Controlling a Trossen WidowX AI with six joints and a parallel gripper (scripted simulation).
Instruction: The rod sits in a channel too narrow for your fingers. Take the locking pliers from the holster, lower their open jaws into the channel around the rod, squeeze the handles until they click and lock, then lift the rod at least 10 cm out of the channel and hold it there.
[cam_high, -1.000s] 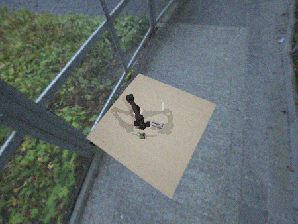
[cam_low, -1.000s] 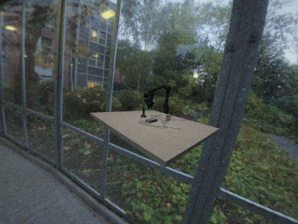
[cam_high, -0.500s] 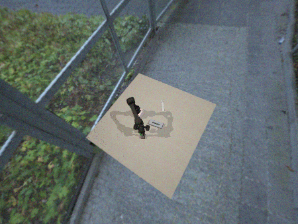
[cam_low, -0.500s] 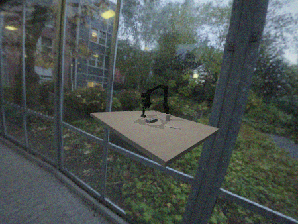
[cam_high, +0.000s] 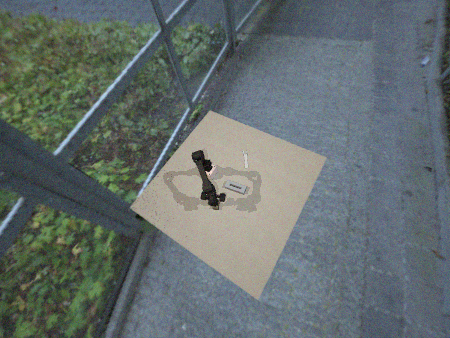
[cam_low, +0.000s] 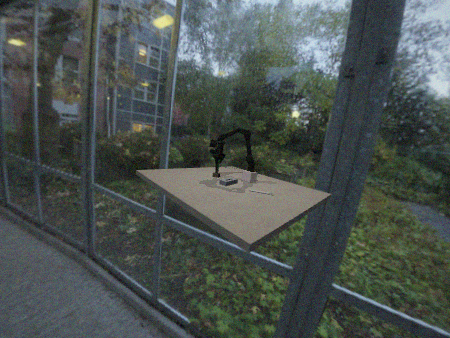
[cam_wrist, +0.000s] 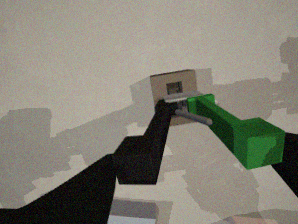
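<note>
The dark holster is 120 mm below my gripper tip and 10 mm to the right of it. From my gripper tip the other things lie so: grey block (220 mm to the left, 110 mm below, 60 mm ahead); then white bar (530 mm to the left, 130 mm below, 20 mm behind); then dark rod (220 mm to the left, 120 mm below, 60 mm ahead).
</note>
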